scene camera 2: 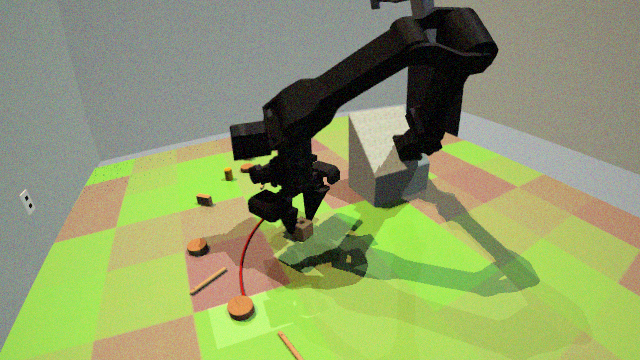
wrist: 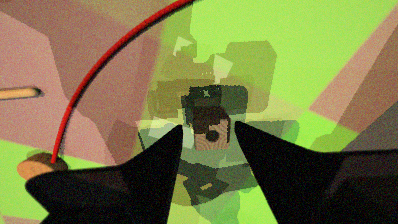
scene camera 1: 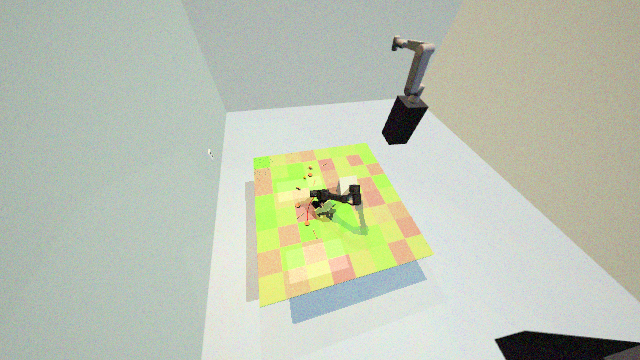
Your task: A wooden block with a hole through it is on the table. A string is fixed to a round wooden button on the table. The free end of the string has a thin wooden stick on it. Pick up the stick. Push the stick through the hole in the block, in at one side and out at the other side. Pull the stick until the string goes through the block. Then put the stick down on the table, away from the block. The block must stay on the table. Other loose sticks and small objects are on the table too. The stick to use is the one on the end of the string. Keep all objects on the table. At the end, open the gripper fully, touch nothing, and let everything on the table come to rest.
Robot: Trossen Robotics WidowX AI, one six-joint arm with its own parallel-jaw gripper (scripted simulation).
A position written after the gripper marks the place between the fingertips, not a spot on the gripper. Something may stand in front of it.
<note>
In view: the gripper [scene camera 2: 300, 227].
The gripper also shows in the wrist view [wrist: 208, 127].
</note>
